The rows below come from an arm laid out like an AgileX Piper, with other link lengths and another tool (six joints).
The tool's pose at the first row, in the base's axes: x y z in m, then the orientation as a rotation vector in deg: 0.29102 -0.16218 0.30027 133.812 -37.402 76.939
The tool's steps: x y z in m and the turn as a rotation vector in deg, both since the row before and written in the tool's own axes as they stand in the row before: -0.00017 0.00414 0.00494 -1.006 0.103 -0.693; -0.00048 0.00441 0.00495 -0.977 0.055 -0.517; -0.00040 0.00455 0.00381 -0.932 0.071 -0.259; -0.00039 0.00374 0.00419 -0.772 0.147 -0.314; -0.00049 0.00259 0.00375 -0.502 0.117 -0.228; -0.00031 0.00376 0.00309 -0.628 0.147 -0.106
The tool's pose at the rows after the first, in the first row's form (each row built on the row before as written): 0.29211 -0.16815 0.29810 132.953 -37.031 76.119; 0.29284 -0.17434 0.29578 132.150 -36.879 75.346; 0.29266 -0.18006 0.29417 131.361 -37.015 74.735; 0.29314 -0.18537 0.29235 130.640 -36.974 74.278; 0.29390 -0.18951 0.29054 130.156 -36.910 73.993; 0.29359 -0.19424 0.28940 129.542 -37.047 73.720
